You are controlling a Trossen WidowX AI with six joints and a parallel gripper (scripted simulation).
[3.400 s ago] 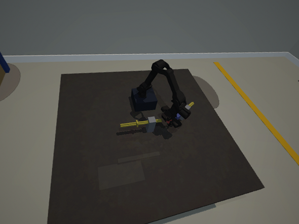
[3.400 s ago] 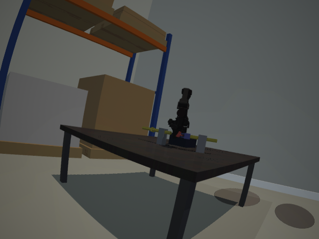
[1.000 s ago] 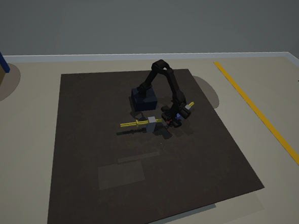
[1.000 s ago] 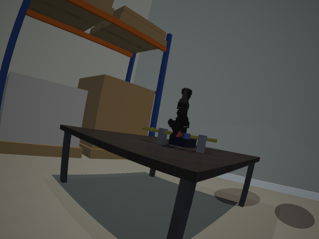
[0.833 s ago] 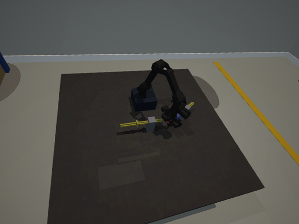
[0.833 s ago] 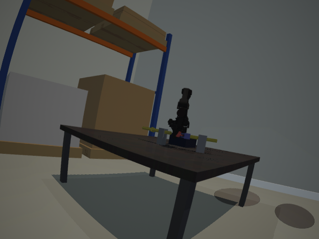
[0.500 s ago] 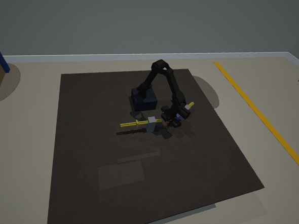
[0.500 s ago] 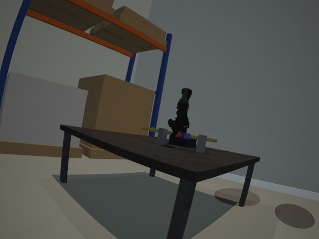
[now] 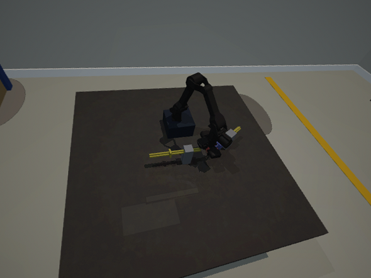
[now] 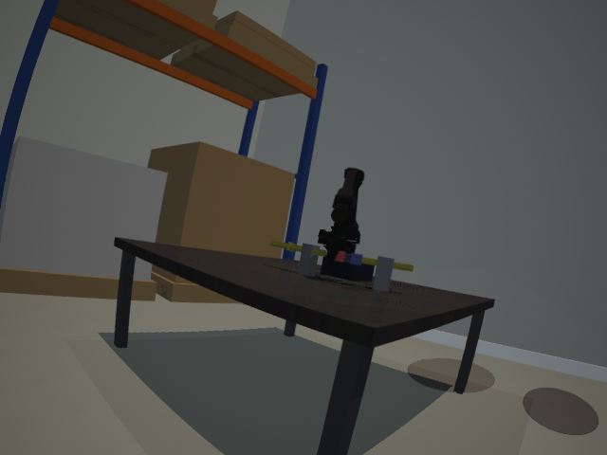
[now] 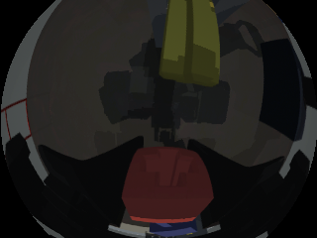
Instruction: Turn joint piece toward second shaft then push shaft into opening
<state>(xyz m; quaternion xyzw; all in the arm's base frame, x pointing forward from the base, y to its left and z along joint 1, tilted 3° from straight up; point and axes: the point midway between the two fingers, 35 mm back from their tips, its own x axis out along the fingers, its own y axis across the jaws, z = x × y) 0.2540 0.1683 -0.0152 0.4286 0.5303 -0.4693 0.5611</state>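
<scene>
The red joint piece is 20 mm to the left of my gripper tip and 40 mm above it.
</scene>
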